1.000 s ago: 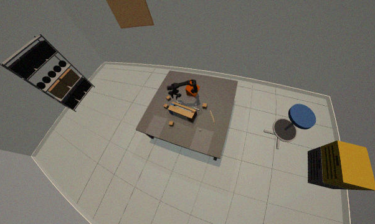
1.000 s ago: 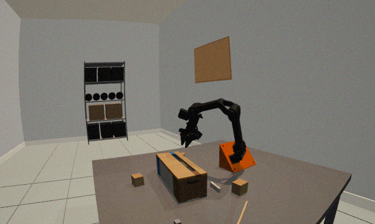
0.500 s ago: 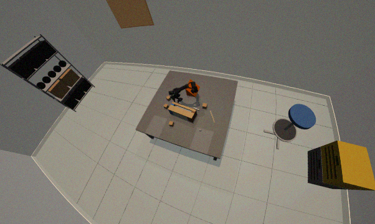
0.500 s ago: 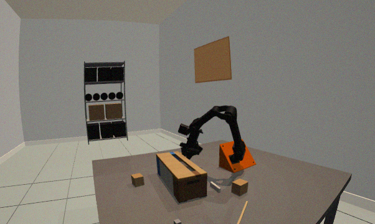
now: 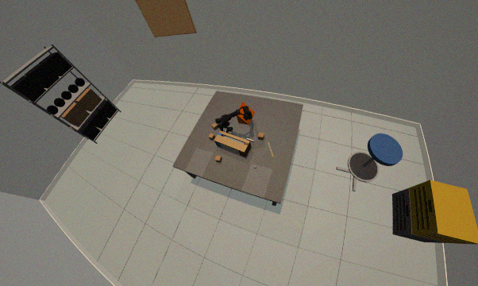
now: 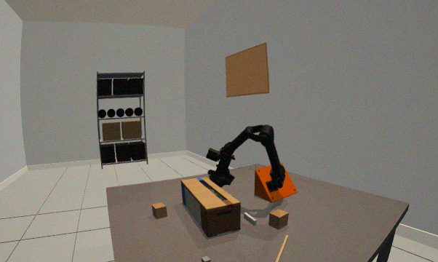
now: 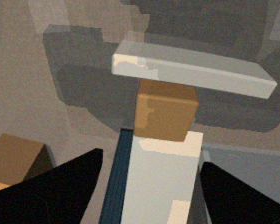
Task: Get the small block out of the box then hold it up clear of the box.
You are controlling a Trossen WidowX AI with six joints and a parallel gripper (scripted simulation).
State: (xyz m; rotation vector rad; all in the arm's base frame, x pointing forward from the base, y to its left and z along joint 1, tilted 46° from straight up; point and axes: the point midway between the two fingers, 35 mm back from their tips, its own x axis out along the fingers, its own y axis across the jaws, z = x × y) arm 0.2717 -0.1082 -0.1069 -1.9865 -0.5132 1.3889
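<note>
Right now the tan block is 2 cm behind my gripper tip and 3 cm below it. Also, from my gripper tip: box 7 cm ahead, 17 cm to the left, 1 cm above; wooden stick 1 cm ahead, 57 cm to the left, 5 cm below.
</note>
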